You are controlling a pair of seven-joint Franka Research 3 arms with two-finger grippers.
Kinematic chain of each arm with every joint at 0, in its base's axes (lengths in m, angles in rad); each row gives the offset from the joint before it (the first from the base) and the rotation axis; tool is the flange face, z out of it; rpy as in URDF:
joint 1: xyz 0 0 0.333 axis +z
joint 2: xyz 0 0 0 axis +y
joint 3: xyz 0 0 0.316 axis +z
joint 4: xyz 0.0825 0 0 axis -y
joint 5: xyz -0.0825 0 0.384 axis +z
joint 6: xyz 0 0 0 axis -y
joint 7: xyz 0.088 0 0 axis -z
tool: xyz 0 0 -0.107 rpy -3.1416 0 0
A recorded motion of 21 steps. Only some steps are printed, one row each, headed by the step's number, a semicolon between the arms.
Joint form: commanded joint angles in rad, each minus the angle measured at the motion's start. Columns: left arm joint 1, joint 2, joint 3, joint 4, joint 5, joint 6, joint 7; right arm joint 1, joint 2, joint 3, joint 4, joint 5, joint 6, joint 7.
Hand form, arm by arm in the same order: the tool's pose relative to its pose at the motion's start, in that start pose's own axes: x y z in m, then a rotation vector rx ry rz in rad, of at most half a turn. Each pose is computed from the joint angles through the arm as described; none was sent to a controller.
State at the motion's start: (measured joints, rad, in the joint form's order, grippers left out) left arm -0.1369 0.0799 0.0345 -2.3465 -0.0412 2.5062 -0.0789; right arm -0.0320 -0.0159 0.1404 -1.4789 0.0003 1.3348 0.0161
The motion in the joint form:
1: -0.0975 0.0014 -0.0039 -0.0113 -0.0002 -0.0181 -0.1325; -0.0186 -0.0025 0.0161 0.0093 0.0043 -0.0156 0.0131
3: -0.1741 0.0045 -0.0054 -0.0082 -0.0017 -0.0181 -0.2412; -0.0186 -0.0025 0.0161 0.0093 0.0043 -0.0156 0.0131
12: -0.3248 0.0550 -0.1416 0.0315 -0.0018 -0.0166 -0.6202; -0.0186 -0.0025 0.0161 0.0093 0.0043 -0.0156 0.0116
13: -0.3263 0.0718 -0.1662 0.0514 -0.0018 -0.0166 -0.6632; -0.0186 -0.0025 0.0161 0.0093 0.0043 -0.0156 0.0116
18: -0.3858 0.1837 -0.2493 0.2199 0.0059 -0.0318 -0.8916; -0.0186 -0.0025 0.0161 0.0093 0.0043 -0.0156 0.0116
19: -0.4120 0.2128 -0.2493 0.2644 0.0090 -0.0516 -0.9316; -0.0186 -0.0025 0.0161 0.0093 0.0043 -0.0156 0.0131
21: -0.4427 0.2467 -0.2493 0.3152 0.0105 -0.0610 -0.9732; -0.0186 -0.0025 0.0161 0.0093 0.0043 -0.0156 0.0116
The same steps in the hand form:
1: -0.0146 0.0505 0.0075 -0.0016 -0.0338 -0.0318; -0.0032 0.0006 -0.0039 0.0038 -0.0040 0.0146
3: -0.0236 0.0895 0.0083 -0.0052 -0.0369 -0.0638; -0.0032 0.0006 -0.0039 0.0038 -0.0040 0.0146
12: -0.0761 0.2289 0.0182 -0.0206 -0.0669 -0.1587; -0.0032 0.0006 -0.0039 0.0038 -0.0040 0.0131
13: -0.0787 0.2437 0.0191 -0.0267 -0.0693 -0.1765; -0.0032 0.0006 -0.0039 0.0038 -0.0040 0.0131
18: -0.0871 0.3356 0.0130 -0.0788 -0.0735 -0.2651; -0.0032 0.0006 -0.0039 0.0038 -0.0040 0.0131
19: -0.0890 0.3539 0.0133 -0.0781 -0.0830 -0.2781; -0.0032 0.0006 -0.0039 0.0038 -0.0040 0.0146
21: -0.0913 0.3759 0.0129 -0.0874 -0.0869 -0.2907; -0.0032 0.0006 -0.0039 0.0038 -0.0040 0.0131

